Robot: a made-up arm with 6 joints. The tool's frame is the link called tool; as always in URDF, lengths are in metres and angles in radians.
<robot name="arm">
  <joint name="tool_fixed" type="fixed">
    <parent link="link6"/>
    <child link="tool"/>
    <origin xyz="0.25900 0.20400 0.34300" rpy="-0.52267 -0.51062 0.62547"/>
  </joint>
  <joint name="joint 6" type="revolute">
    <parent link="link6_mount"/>
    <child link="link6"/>
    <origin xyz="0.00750 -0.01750 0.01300" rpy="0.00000 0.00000 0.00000"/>
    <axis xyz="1 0 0"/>
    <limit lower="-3.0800" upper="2.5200" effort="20" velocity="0.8"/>
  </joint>
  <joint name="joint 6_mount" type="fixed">
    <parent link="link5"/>
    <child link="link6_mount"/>
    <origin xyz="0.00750 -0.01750 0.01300" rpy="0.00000 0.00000 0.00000"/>
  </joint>
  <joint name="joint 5" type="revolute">
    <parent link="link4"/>
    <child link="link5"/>
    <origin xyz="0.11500 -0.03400 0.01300" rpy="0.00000 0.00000 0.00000"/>
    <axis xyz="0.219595 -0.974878 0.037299"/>
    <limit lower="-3.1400" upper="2.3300" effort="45" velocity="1.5"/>
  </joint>
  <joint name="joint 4" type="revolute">
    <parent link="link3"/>
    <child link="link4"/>
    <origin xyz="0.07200 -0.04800 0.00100" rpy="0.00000 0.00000 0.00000"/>
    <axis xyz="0 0 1"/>
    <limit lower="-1.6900" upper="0.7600" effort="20" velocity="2.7"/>
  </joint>
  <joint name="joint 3" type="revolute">
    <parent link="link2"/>
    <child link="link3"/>
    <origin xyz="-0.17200 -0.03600 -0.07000" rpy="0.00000 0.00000 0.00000"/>
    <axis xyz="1 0 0"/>
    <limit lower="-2.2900" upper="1.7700" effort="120" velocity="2.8"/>
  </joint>
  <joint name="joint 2" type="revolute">
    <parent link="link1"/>
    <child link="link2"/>
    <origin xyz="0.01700 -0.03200 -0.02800" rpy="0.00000 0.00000 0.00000"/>
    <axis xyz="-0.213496 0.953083 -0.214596"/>
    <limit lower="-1.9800" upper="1.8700" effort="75" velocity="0.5"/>
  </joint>
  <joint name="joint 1" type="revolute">
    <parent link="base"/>
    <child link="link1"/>
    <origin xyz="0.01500 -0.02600 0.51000" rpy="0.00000 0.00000 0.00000"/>
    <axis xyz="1 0 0"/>
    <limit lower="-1.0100" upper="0.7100" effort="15" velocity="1.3"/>
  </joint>
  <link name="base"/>
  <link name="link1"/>
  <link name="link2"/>
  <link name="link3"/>
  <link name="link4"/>
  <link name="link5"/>
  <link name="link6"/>
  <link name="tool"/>
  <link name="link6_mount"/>
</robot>
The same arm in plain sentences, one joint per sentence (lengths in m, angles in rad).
The arm has six revolute joints in a row. What follows holds with every joint at zero, and every direction is one of the base frame's. Joint 1 lies 0.015 m along +x and 0.026 m along -y and 0.51 m along +z from the base frame's origin and rotates about +x, from -1.01 to 0.71 rad. Joint 2 lies 0.017 m along +x and 0.032 m along -y and 0.028 m along -z from joint 1 and rotates about the direction (-0.213496, 0.953083, -0.214596), from -1.98 to 1.87 rad. Joint 3 lies 0.172 m along -x and 0.036 m along -y and 0.07 m along -z from joint 2 and rotates about +x, from -2.29 to 1.77 rad. Joint 4 lies 0.072 m along +x and 0.048 m along -y and 0.001 m along +z from joint 3 and rotates about +z, from -1.69 to 0.76 rad. Joint 5 lies 0.115 m along +x and 0.034 m along -y and 0.013 m along +z from joint 4 and rotates about the direction (0.219595, -0.974878, 0.037299), from -3.14 to 2.33 rad. Joint 6 lies 0.015 m along +x and 0.035 m along -y and 0.026 m along +z from joint 5 and rotates about +x, from -3.08 to 2.52 rad. The tool frame, which is the frame that the pose is given for, lies 0.259 m along +x and 0.204 m along +y and 0.343 m along +z from joint 6; its axes are the base frame's turned by roll -0.5227, pitch -0.5106 and yaw 0.6255 rad (as in URDF: about the fixed x, then y, then z).
